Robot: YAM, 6 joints.
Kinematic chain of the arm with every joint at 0, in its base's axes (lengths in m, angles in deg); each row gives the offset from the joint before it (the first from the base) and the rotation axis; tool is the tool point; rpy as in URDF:
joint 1: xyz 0 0 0.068 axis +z
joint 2: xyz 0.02 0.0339 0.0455 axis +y
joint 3: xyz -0.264 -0.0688 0 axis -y
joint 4: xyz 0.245 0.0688 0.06 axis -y
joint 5: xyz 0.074 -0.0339 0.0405 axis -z
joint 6: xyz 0.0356 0 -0.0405 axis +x
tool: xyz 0 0 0 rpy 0 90 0
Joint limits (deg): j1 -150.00..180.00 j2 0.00..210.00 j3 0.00..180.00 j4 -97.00..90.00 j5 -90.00..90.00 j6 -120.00..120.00
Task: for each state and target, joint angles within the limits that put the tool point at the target. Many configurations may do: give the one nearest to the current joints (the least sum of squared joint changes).
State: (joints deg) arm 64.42 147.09 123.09 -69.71 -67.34 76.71
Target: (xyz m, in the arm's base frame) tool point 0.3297 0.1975 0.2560
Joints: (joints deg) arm 26.14 119.01 105.12 -87.25 -64.26 76.71
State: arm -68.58 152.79 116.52 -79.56 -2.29 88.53
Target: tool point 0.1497 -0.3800 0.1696
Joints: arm -68.70 133.14 111.34 -90.65 -2.27 88.53
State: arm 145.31 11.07 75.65 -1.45 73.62 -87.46
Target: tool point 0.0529 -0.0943 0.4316
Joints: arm 101.20 3.34 59.90 -7.13 70.56 -87.46
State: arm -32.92 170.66 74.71 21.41 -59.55 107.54
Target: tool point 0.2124 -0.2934 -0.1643
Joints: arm -58.90 167.69 75.74 21.75 -58.42 107.54
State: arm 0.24 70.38 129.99 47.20 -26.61 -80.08
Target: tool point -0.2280 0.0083 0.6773
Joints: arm 0.97 60.81 150.06 36.18 -19.99 -80.08
